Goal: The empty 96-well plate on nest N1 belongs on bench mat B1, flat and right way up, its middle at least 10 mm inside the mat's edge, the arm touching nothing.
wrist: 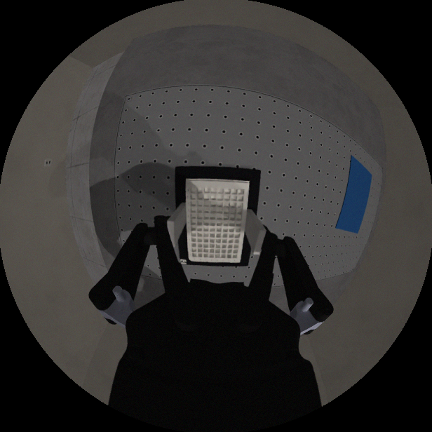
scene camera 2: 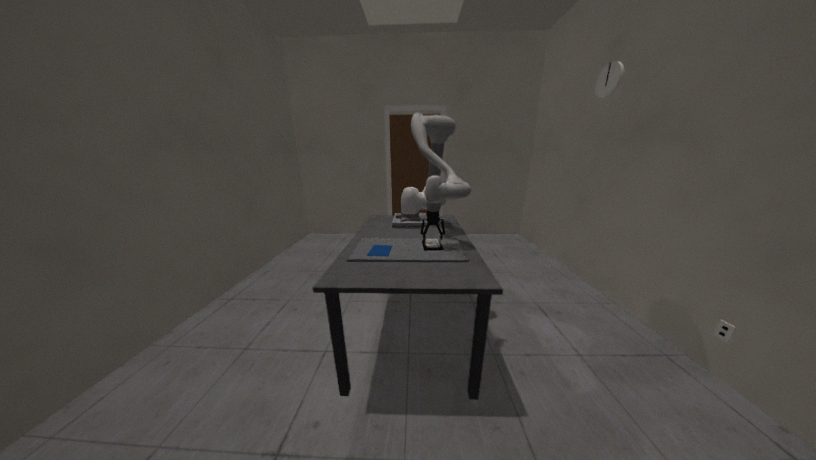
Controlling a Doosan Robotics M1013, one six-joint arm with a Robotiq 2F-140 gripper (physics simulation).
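Frame: origin at the arm's base, x down, y left, z ahead, level; metres.
Where they show: gripper, fingertip midpoint: (scene camera 2: 432, 244); arm's base, origin of the base link: (scene camera 2: 410, 218).
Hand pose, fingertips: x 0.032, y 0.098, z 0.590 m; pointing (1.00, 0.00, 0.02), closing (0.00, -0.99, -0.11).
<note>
Each offset is from my fingertips to the top centre of the thing. Level surfaces: height alone.
The white 96-well plate @(dy +0.000, dx -0.015, dz -0.011 m) (scene camera 2: 432, 244) (wrist: 216, 225) lies flat in the black nest N1 @(dy +0.000, dx -0.003, dz -0.012 m) (scene camera 2: 432, 249) (wrist: 218, 172), wells facing up. My gripper (scene camera 2: 432, 238) (wrist: 215, 215) points down over it, one pale pad against each long side of the plate. The fingers are partly closed and shut on the plate. In the wrist view the pad tips meet the plate's edges; the lower edge of the contact is hidden. The blue bench mat B1 @(dx +0.010 m) (scene camera 2: 380, 250) (wrist: 356, 195) lies flat, to the left in the scene view and to the right in the wrist view.
Nest and mat are both on a grey perforated board @(dx +0.012 m) (scene camera 2: 408, 251) (wrist: 300, 200) on the grey table @(dx +0.025 m) (scene camera 2: 408, 277) (wrist: 225, 60). Board holes show between nest and mat, with no raised object there. The arm's white base stands at the table's far end.
</note>
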